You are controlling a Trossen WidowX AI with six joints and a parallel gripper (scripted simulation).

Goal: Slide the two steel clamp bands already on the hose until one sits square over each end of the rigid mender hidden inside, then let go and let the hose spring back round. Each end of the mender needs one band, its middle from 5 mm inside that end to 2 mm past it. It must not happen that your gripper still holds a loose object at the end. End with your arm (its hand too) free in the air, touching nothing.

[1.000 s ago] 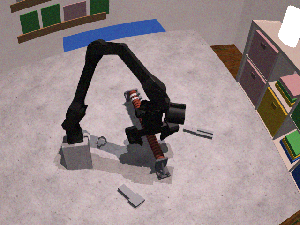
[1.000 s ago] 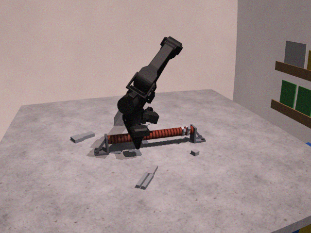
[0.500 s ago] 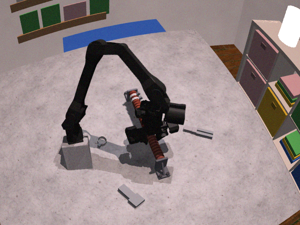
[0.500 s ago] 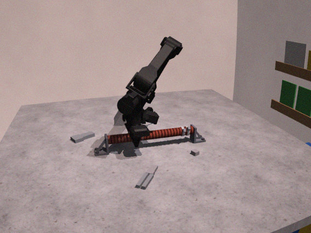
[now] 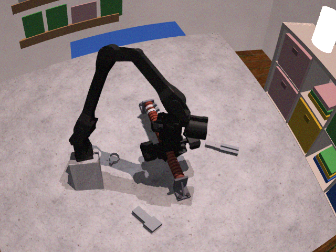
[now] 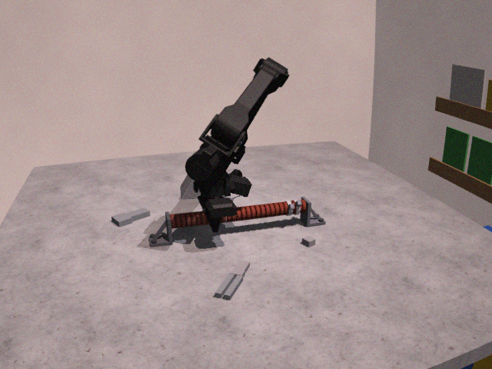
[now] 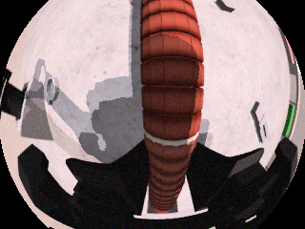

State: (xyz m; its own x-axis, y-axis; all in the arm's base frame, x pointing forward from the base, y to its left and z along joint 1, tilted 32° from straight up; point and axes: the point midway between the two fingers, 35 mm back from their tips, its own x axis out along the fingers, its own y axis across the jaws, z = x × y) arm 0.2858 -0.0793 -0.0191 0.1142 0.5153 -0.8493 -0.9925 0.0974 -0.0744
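The small grey block is 190 mm to the left of my hand, 110 mm ahead of it and 40 mm below it.
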